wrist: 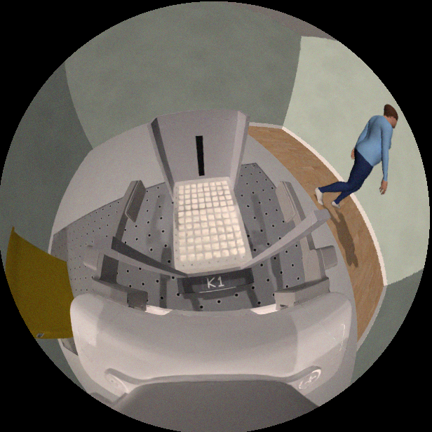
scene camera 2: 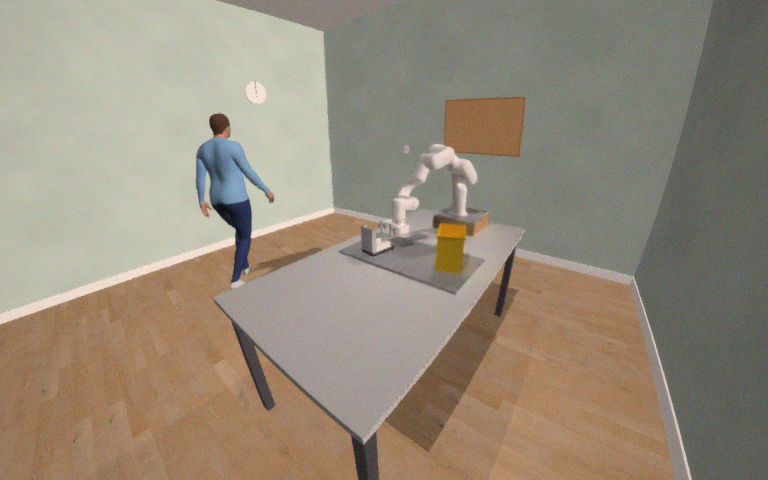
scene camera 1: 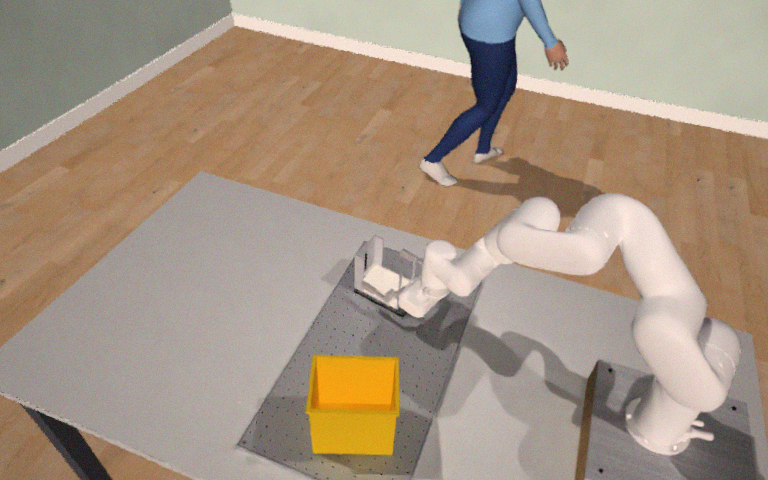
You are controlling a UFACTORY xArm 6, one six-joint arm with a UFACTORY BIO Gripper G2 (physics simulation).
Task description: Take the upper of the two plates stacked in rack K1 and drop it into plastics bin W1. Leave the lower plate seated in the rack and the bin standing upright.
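Note:
Rack K1 stands on the perforated board, with a tall slotted back wall and two slanted front posts. The upper plate, pale with a grid of wells, lies flat in it. The lower plate is hidden beneath and cannot be told apart. My gripper is open and empty. In the wrist view its fingers stand wide apart, one on each side of the rack and plate, with gaps between. The yellow bin W1 stands upright; its label is not readable.
The perforated board lies on the grey table under rack and bin. The arm's base block stands beyond the board. A person in blue is on the floor past the table.

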